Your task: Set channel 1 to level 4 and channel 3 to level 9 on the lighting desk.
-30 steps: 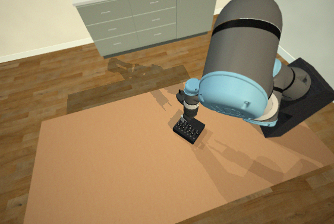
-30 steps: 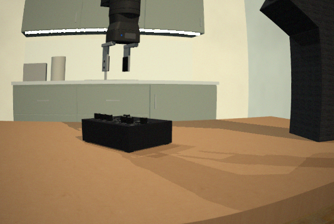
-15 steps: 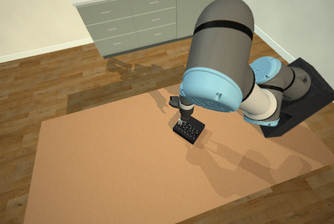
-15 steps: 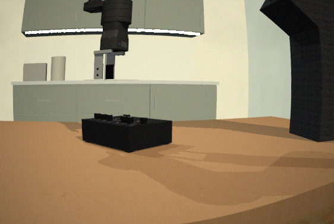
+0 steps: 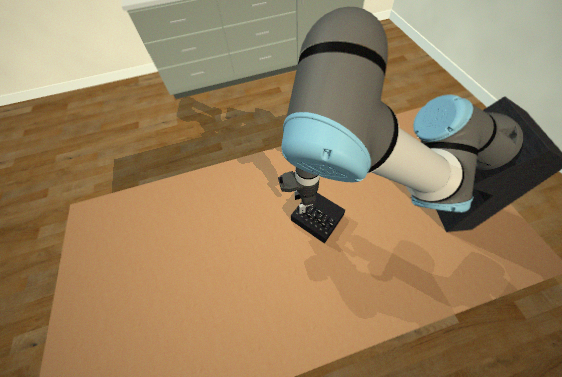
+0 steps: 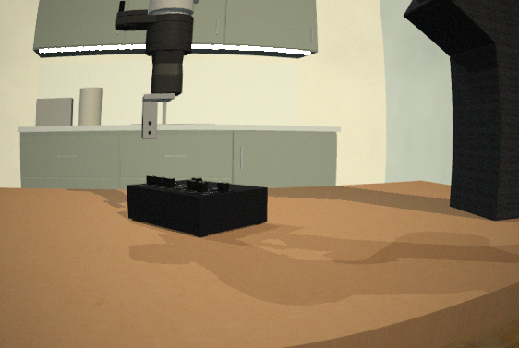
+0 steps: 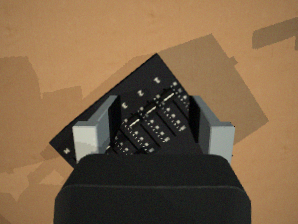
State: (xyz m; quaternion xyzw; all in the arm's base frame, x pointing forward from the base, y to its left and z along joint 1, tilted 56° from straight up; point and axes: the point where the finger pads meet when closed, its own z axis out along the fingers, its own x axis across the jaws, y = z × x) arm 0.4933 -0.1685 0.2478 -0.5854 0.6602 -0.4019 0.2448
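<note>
The channel 1 cap is 8 cm below my hand, 1 cm to the right of it and 1 cm behind it. Also, from my hand: channel 2 cap 8 cm below, 2 cm behind, 1 cm to the left; channel 3 cap 8 cm below, 3 cm to the left, 2 cm behind; channel 4 cap 8 cm below, 6 cm behind, 4 cm to the left.
</note>
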